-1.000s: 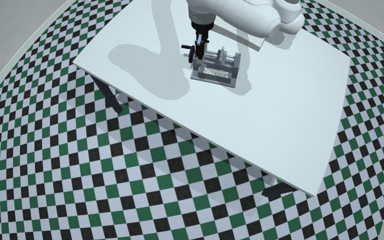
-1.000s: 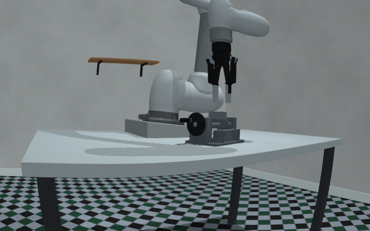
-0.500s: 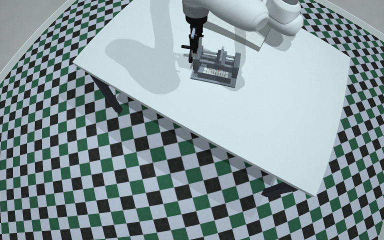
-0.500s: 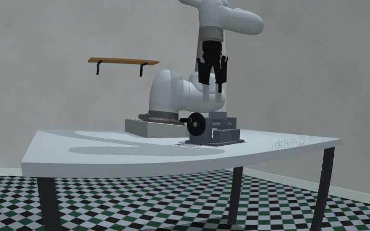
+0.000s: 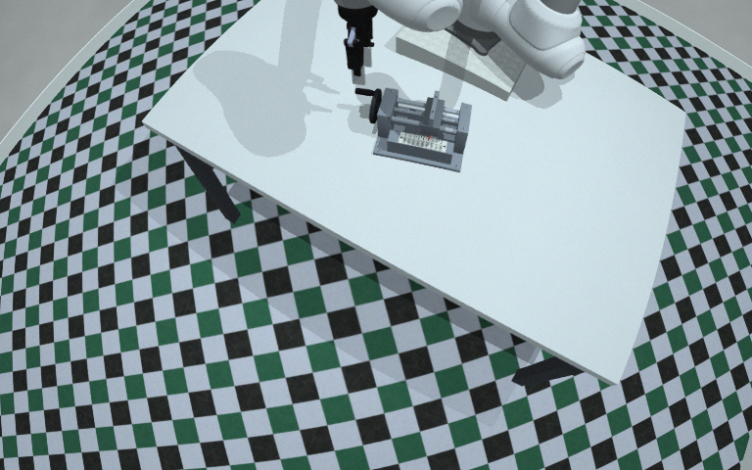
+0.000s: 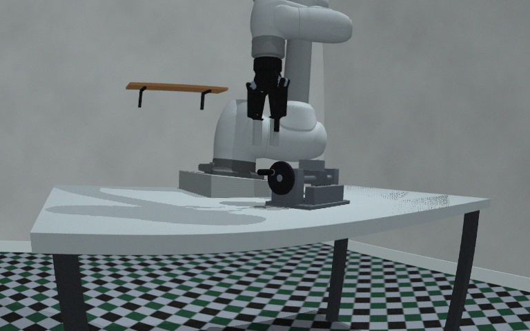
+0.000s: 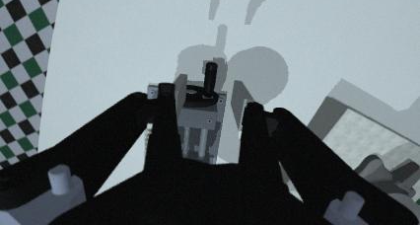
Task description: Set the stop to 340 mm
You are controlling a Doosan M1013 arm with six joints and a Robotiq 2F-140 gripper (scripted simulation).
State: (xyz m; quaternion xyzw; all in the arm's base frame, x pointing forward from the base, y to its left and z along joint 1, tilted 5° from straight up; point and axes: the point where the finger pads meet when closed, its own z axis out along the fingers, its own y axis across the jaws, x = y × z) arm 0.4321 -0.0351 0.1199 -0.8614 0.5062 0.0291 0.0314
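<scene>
Now: hand 2 cm to the right of the black handwheel and 10 cm above it. From my hand the other things lie so: sliding stop block 5 cm behind, 16 cm to the left, 10 cm below.
</scene>
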